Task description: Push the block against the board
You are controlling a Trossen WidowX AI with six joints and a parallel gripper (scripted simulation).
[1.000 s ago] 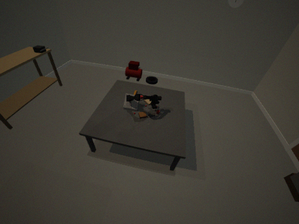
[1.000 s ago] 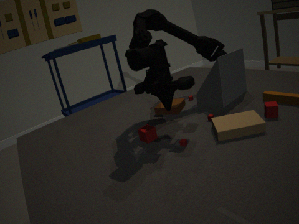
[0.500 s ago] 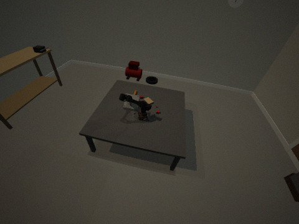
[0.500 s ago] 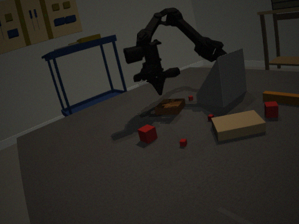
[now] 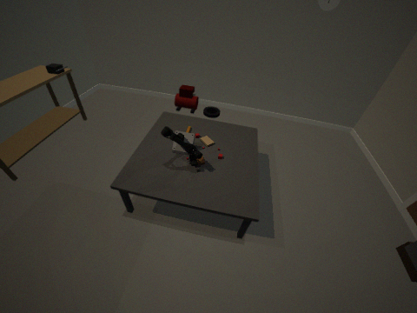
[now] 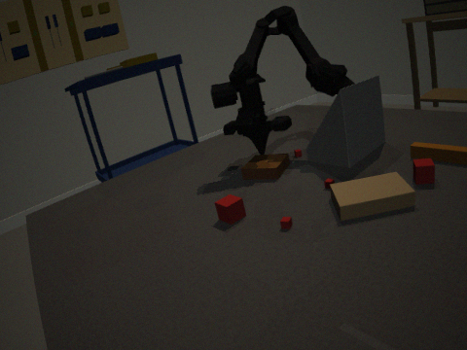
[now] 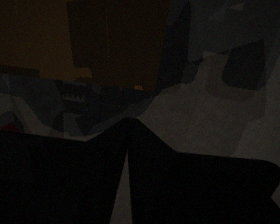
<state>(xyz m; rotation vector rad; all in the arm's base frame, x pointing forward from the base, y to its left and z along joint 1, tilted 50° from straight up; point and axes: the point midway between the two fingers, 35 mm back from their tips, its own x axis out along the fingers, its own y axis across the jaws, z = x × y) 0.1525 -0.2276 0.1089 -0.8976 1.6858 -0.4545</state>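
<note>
My gripper tip is 6 cm short of the brown square block, 6 cm to the right of it and 1 cm above it. The rest, counted from my gripper tip: orange bar: 13 cm behind, 50 cm to the left, 1 cm below; tan board: 11 cm ahead, 38 cm to the left, 1 cm below.
</note>
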